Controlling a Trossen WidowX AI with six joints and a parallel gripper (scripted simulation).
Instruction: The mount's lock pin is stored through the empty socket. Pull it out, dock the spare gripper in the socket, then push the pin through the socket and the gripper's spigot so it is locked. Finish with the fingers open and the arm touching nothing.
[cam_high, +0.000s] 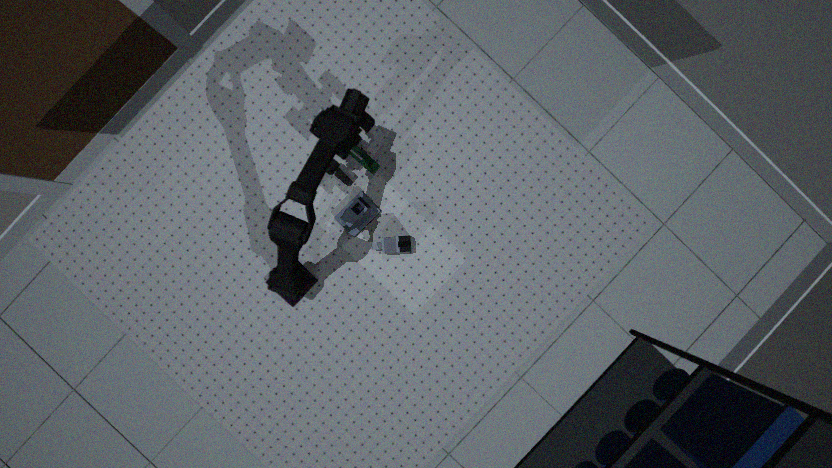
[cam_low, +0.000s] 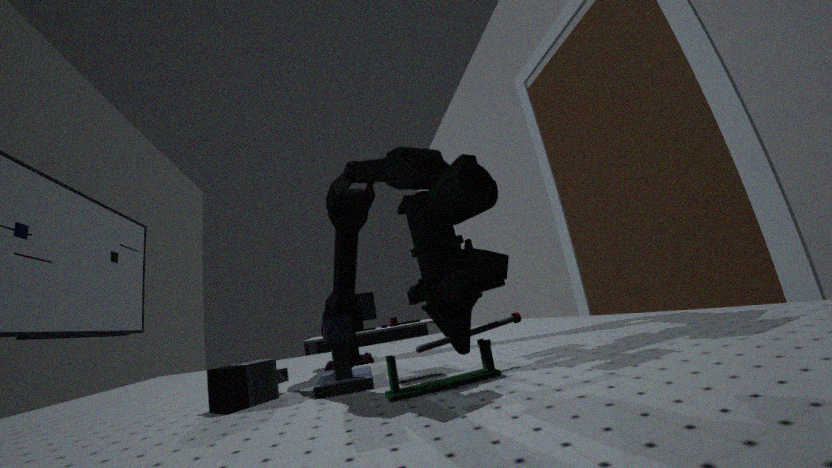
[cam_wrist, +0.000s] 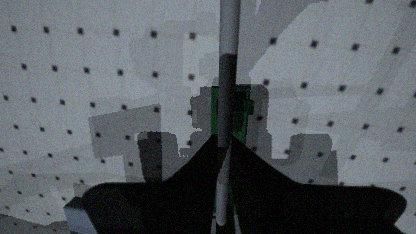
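Right now my gripper tip is 10 mm short of the green rack, 30 mm to the left of it and 10 mm above it. The rest, counted from my gripper tip: spare gripper: 100 mm behind, 290 mm to the right; then grey mount: 100 mm behind, 150 mm to the right, 20 mm above.
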